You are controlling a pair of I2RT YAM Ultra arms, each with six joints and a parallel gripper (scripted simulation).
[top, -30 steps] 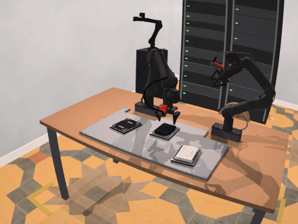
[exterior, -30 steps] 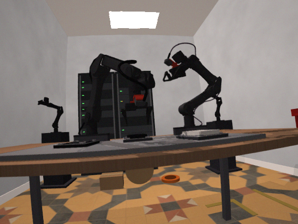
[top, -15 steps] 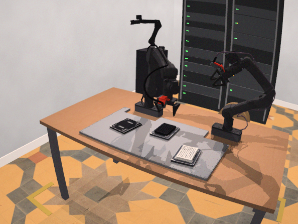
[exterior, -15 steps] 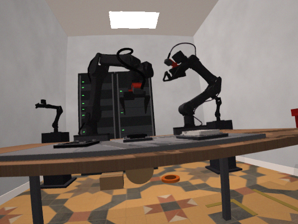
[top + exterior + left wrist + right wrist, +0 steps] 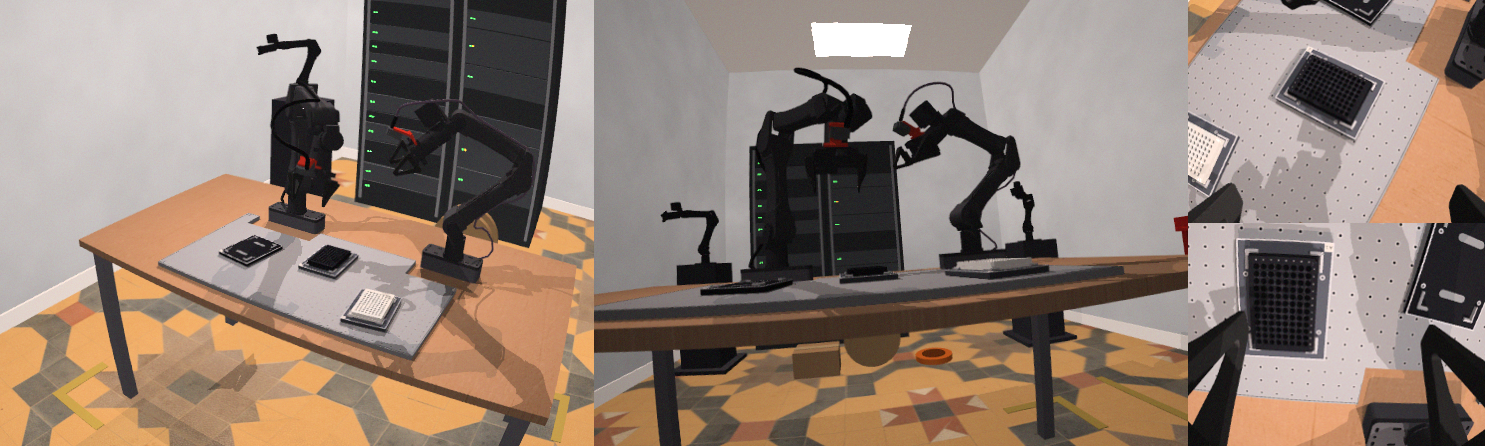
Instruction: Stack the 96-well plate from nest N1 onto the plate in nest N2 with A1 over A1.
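Right now my left hand is 29 cm above the black 96-well plate, 13 cm to the left of it and 11 cm short of it. From my left hand the other things lie so: white 96-well plate: 29 cm below, 27 cm ahead, 10 cm to the left.
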